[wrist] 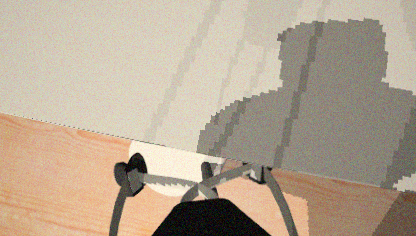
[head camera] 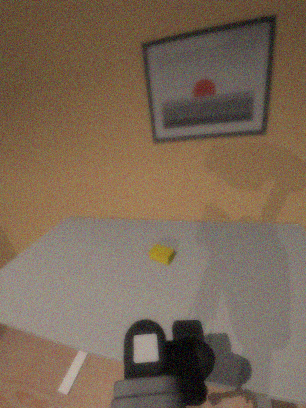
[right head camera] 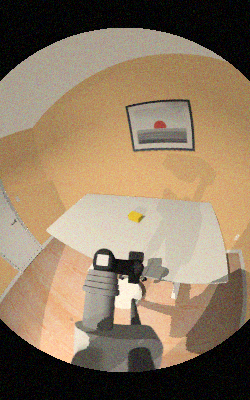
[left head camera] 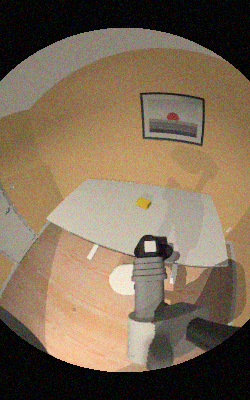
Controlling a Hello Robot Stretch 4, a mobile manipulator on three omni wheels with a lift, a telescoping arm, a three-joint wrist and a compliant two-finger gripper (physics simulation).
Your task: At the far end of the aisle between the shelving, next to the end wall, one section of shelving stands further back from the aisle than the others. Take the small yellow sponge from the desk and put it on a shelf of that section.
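Where they show: gripper, fingertip midpoint: (wrist: pixel 195 161); robot's base, link origin: (right head camera: pixel 124 292) (left head camera: pixel 125 278).
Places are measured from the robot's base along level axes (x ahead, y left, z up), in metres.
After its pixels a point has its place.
The small yellow sponge (head camera: pixel 162 254) @[z 0.945, x 0.404, y -0.201 m] (left head camera: pixel 143 203) @[z 0.941, x 0.400, y -0.199 m] (right head camera: pixel 135 216) @[z 0.945, x 0.403, y -0.207 m] lies on the pale desk (head camera: pixel 75 280) @[z 0.899, x 0.357, y 0.196 m] (left head camera: pixel 100 210) @[z 0.899, x 0.380, y 0.152 m] (right head camera: pixel 90 220) @[z 0.900, x 0.433, y 0.202 m] (wrist: pixel 75 65) @[z 0.900, x 0.070, y -0.103 m], towards its back edge. It does not show in the wrist view. My gripper (wrist: pixel 195 161) @[z 0.823, x -0.030, y -0.185 m] is open, with its two fingertips wide apart and no object between them. In the wrist view the fingertips show at the desk's front edge, with floor behind them. In the head views the arm and wrist reach towards the front edge, well short of the sponge. The shelving does not show in these views.
A framed picture (head camera: pixel 210 110) @[z 1.501, x 0.700, y -0.515 m] (left head camera: pixel 172 135) @[z 1.422, x 0.708, y -0.491 m] (right head camera: pixel 162 142) @[z 1.438, x 0.706, y -0.497 m] hangs on the orange wall (head camera: pixel 75 125) @[z 1.520, x 0.967, y 0.214 m] behind the desk. A white round object (left head camera: pixel 120 279) @[z 0.189, x -0.045, y 0.042 m] (right head camera: pixel 127 297) @[z 0.164, x -0.089, y -0.069 m] (wrist: pixel 175 170) @[z 0.169, x -0.111, y 0.002 m] shows low beside the arm. A grey door (left head camera: pixel 9 222) @[z 0.675, x 0.278, y 2.003 m] (right head camera: pixel 15 232) @[z 0.677, x 0.286, y 2.002 m] is at the far left. Shadows fall across the desk's right part.
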